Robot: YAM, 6 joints.
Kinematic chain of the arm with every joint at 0, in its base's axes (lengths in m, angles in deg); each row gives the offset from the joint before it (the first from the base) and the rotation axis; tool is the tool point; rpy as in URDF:
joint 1: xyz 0 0 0.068 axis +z
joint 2: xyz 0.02 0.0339 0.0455 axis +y
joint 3: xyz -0.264 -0.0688 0 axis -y
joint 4: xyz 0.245 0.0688 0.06 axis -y
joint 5: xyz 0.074 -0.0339 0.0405 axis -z
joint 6: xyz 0.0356 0 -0.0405 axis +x
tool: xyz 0 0 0 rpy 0 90 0
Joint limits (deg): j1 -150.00..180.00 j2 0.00..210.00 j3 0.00..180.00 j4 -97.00..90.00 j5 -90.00..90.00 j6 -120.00..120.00
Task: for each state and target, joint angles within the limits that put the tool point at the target. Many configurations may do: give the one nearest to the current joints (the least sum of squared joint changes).
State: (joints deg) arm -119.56 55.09 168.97 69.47 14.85 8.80
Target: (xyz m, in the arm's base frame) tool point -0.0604 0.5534 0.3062
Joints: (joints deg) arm -84.63 25.78 169.05 47.64 13.49 8.80
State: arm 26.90 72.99 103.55 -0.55 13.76 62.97
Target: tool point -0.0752 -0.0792 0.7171
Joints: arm 42.40 67.36 148.07 13.34 12.62 62.97
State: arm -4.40 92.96 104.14 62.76 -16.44 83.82
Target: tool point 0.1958 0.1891 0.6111
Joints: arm 41.27 92.91 109.91 61.27 -21.38 83.82
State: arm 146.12 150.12 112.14 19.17 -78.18 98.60
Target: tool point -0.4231 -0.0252 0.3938
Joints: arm 178.60 106.67 97.10 16.38 -87.43 98.60
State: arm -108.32 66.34 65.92 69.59 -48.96 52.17
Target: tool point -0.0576 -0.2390 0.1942
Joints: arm -110.06 79.51 20.06 60.39 -51.58 52.17
